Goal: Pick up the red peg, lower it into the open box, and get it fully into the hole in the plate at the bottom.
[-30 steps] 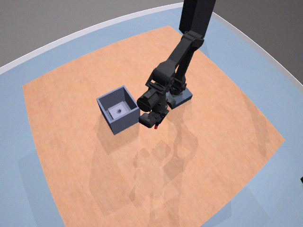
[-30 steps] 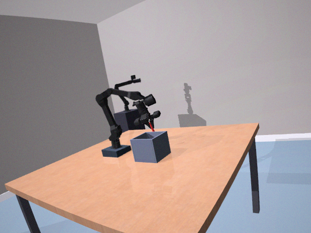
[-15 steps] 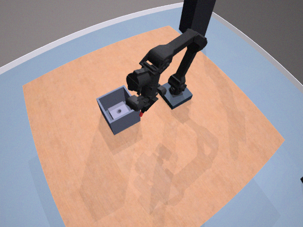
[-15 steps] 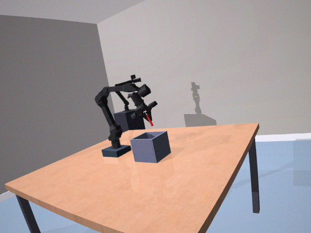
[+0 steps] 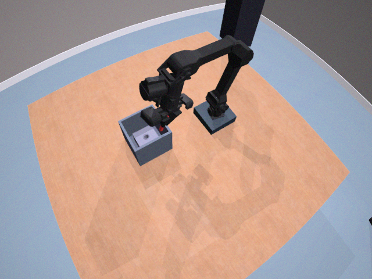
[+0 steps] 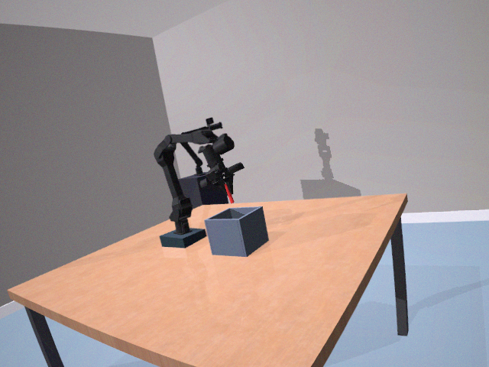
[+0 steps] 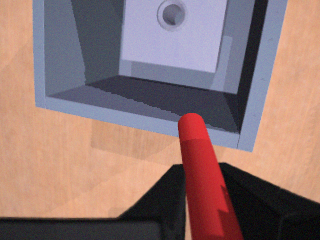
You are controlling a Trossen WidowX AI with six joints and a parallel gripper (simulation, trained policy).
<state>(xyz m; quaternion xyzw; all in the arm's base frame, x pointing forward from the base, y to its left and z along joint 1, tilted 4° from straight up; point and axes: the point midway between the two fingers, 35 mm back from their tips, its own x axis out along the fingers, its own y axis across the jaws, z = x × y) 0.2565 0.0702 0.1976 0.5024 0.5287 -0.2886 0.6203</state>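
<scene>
Now: the grey plate 7 cm ahead of my gripper tip, 6 cm to the right of it and 15 cm below it. Round my gripper tip: red peg (1 cm to the right, 1 cm above).
</scene>
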